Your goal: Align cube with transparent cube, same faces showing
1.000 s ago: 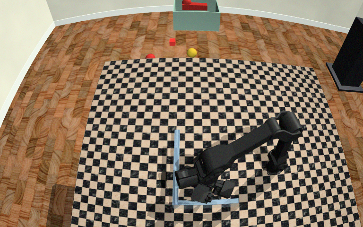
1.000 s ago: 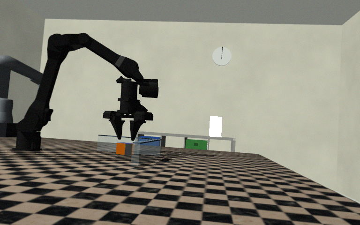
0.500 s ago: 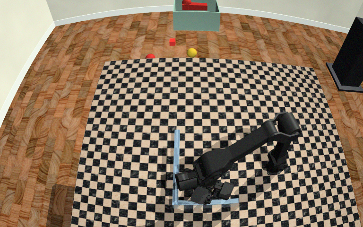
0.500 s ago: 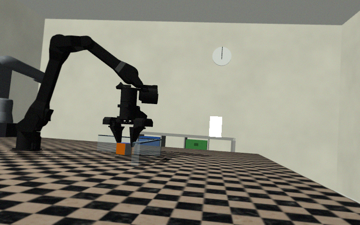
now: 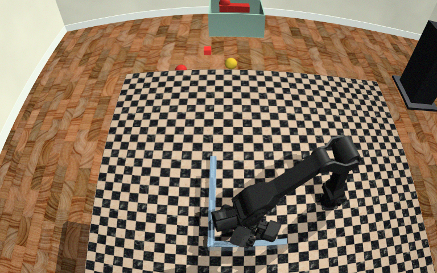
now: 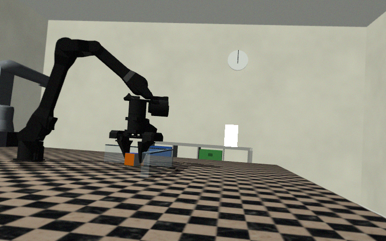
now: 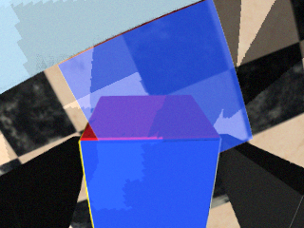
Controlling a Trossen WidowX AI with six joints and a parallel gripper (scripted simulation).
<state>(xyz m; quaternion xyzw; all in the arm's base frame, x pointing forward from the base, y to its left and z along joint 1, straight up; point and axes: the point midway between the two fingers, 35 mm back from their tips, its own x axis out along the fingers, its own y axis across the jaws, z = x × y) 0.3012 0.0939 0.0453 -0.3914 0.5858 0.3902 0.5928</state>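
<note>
Right now the transparent cube is 10 mm ahead of my hand, 30 mm to the left of it and 30 mm below it.
</note>
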